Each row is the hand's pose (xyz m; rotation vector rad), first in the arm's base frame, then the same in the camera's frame.
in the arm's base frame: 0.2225 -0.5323 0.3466 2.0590 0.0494 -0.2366
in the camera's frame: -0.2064 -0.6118 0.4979 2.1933 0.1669 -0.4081
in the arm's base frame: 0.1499 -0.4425 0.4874 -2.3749 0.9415 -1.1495
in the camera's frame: -0.2547 -0.5459 0.6606 -2.3623 1.0455 -0.8636
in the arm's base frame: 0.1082 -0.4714 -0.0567 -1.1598 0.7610 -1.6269
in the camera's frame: -0.3815 -0.4896 0.1321 -1.1828 0.9745 -1.4612
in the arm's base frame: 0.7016 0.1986 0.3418 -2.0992 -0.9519 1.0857
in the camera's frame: 0.2770 0.1155 0.5323 -1.8584 -0.9263 1.1191
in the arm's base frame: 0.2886 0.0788 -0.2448 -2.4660 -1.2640 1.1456
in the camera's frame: -0.2244 0.0851 0.0063 -2.2173 -1.2538 1.1659
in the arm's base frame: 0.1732 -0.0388 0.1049 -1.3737 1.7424 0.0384
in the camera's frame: -0.2854 -0.0870 0.3470 -1.2814 1.8293 0.2840
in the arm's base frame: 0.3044 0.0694 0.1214 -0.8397 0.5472 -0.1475
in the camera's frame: -0.1517 0.0185 0.3595 -0.7002 0.6991 -0.0397
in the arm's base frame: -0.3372 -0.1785 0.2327 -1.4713 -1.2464 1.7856
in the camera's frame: -0.7716 -0.2500 0.5299 -1.2200 -1.2721 1.7227
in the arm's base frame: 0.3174 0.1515 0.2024 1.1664 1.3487 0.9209
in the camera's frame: -0.1249 0.0871 0.4492 1.3855 1.4195 0.9633
